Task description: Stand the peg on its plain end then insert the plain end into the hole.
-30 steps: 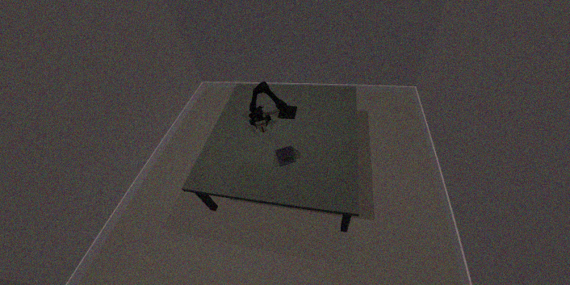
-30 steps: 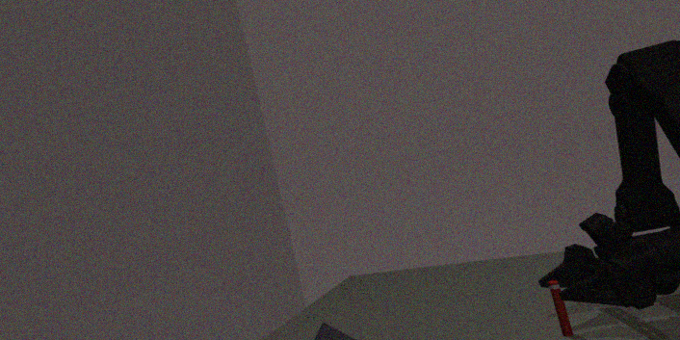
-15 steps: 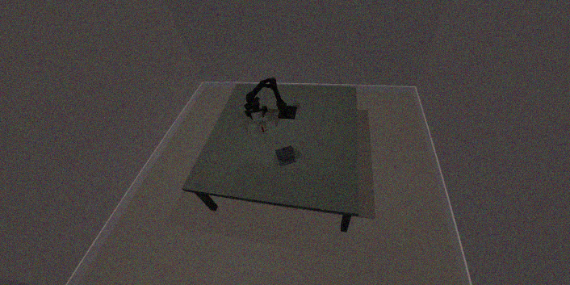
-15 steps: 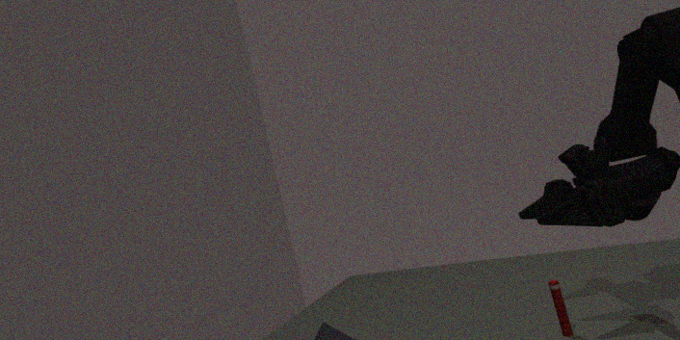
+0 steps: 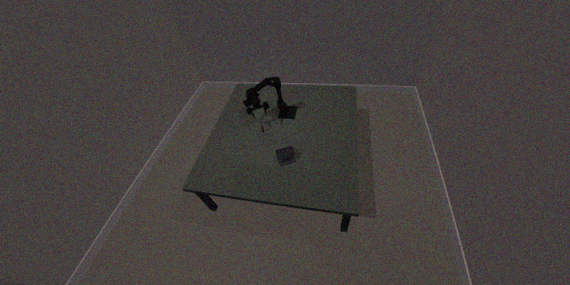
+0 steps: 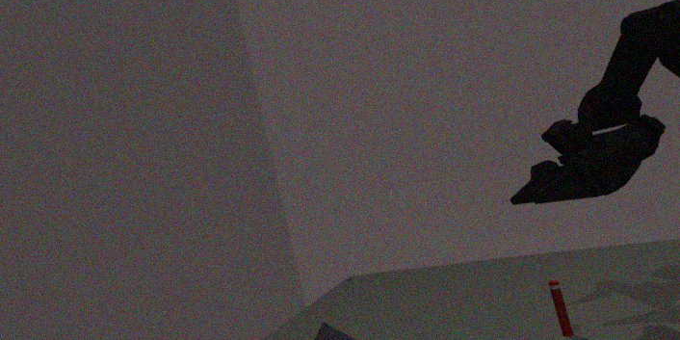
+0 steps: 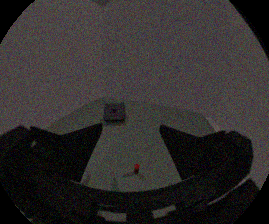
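My gripper tip is 15 cm above the peg, 2 cm to the left of it and 1 cm past it. Round my gripper tip: sloped panel (25 cm to the left, 21 cm ahead, 15 cm below).
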